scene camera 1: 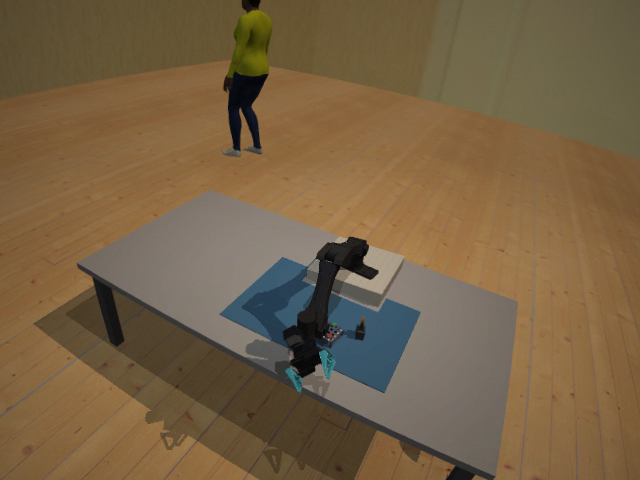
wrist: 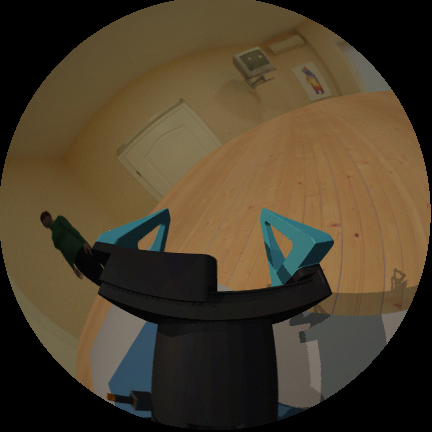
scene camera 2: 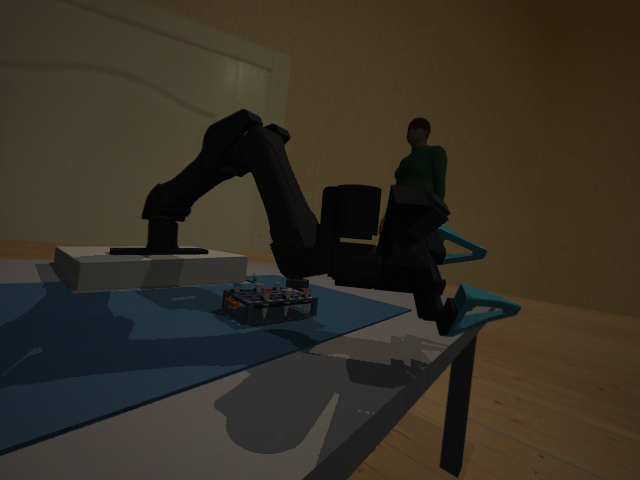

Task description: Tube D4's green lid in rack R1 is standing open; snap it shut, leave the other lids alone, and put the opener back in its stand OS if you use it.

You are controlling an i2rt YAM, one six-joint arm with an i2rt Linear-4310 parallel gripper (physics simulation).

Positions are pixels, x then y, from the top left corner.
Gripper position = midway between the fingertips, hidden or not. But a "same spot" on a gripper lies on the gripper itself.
The gripper shows in scene camera 1 [313, 385], in the wrist view and in scene camera 2. One and the same spot on the gripper: [wrist: 188, 277] is [scene camera 2: 435, 246].
